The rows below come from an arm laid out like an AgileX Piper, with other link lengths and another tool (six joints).
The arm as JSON. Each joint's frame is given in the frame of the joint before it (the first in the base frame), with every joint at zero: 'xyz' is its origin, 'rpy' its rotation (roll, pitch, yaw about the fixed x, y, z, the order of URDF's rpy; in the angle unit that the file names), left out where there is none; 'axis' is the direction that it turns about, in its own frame. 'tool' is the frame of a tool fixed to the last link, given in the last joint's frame.
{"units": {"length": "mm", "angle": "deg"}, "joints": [
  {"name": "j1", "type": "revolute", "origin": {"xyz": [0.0, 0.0, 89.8], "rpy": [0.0, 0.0, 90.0]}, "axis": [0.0, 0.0, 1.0]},
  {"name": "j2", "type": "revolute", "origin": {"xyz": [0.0, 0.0, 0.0], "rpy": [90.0, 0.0, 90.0]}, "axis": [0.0, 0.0, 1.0]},
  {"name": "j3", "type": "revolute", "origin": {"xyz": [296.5, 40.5, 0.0], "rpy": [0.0, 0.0, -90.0]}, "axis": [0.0, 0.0, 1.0]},
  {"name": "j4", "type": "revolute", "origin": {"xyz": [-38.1, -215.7, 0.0], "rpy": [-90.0, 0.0, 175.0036]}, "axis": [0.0, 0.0, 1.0]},
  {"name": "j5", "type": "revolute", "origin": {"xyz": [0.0, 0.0, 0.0], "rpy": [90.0, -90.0, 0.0]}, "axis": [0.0, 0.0, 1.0]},
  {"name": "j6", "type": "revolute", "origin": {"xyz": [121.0, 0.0, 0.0], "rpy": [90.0, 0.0, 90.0]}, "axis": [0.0, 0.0, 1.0]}
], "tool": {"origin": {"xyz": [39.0, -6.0, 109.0], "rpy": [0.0, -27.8, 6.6]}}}
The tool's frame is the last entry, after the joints.
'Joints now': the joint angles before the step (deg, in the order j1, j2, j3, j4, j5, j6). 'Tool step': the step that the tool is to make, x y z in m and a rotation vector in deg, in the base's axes. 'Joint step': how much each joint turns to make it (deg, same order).
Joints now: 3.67 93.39 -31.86 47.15 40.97 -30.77
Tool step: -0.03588 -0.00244 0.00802 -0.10 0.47 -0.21
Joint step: 0.00 -7.39 6.19 -1.37 1.03 2.02
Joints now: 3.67 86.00 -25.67 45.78 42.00 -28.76
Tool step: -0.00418 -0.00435 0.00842 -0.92 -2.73 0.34
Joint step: 0.00 -4.93 0.58 -2.75 0.74 2.46
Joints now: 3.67 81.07 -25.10 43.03 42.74 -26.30
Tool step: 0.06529 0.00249 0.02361 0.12 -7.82 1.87
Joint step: 0.00 3.38 -12.37 -1.66 1.55 0.05
